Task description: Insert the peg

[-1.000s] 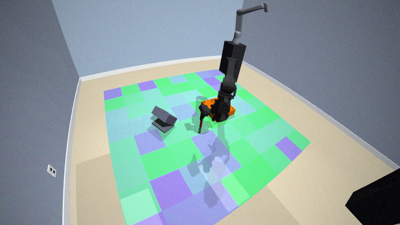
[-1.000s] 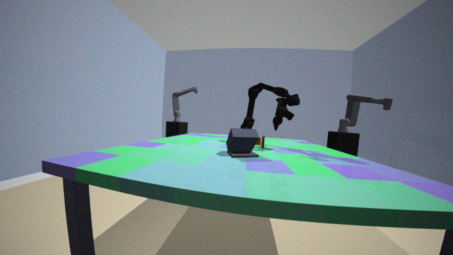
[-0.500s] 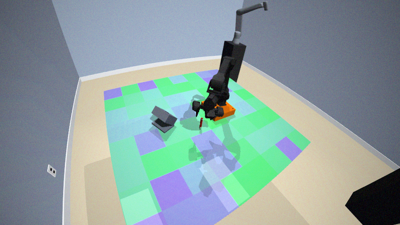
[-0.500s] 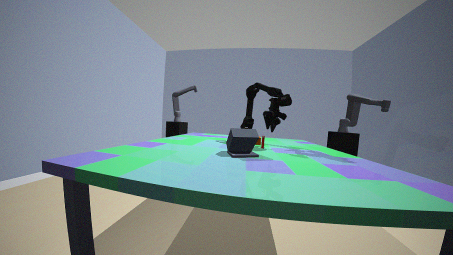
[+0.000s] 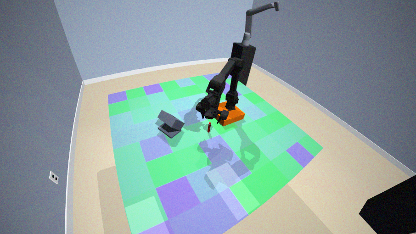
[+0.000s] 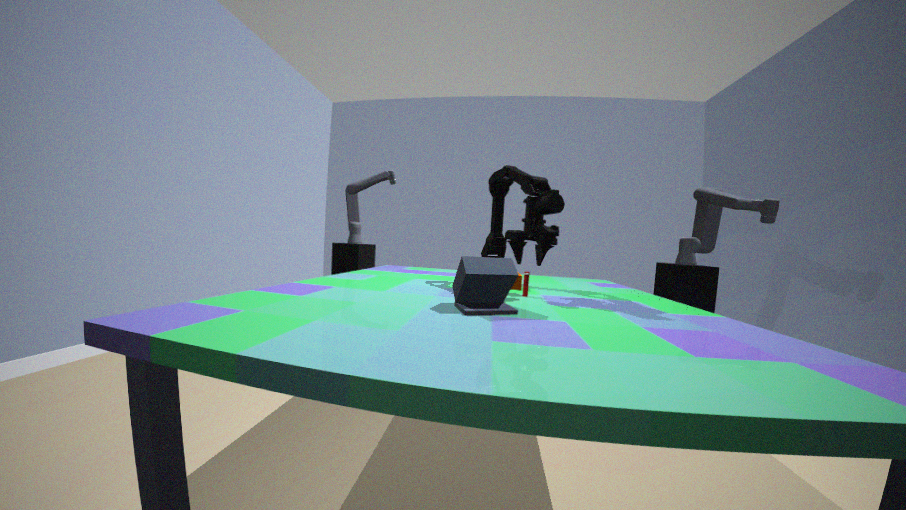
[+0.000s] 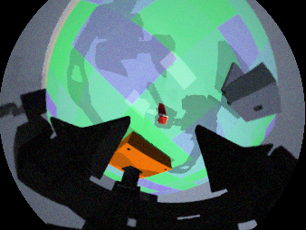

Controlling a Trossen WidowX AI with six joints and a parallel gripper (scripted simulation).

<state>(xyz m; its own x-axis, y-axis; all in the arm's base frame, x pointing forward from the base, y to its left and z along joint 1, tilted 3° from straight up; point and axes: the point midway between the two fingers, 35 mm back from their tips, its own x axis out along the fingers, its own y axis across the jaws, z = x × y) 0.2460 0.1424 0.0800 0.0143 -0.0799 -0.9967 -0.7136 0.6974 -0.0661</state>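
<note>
The red peg lies 1 cm to the right of my gripper tip and 5 cm below it. Round my gripper tip: dark grey sloped panel 21 cm ahead, 12 cm to the right, 3 cm below.
</note>
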